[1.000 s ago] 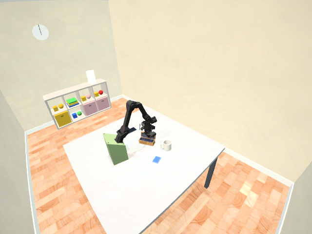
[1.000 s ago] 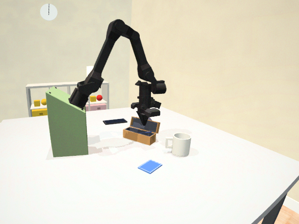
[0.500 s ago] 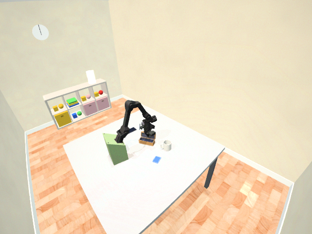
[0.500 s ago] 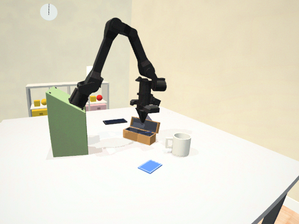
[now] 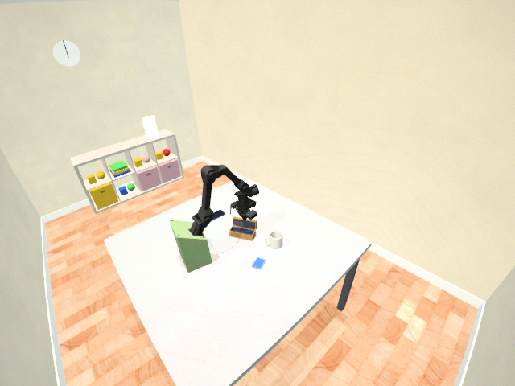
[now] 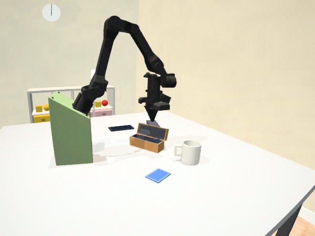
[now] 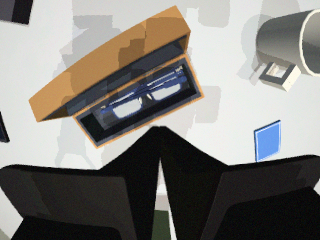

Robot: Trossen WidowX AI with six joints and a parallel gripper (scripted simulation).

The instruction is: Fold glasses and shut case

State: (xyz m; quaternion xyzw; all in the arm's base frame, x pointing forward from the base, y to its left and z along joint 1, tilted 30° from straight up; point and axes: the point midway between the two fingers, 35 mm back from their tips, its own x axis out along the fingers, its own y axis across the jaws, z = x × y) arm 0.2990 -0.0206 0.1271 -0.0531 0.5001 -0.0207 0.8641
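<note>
My hand is 10 cm above the glasses case lid, 5 cm to the right of it and 4 cm short of it. Also, from my hand: blue flat square (23 cm to the right, 17 cm below, 10 cm behind); wooden glasses case (13 cm below, 4 cm to the left, 1 cm ahead); white mug (19 cm to the right, 13 cm below, 8 cm ahead).
</note>
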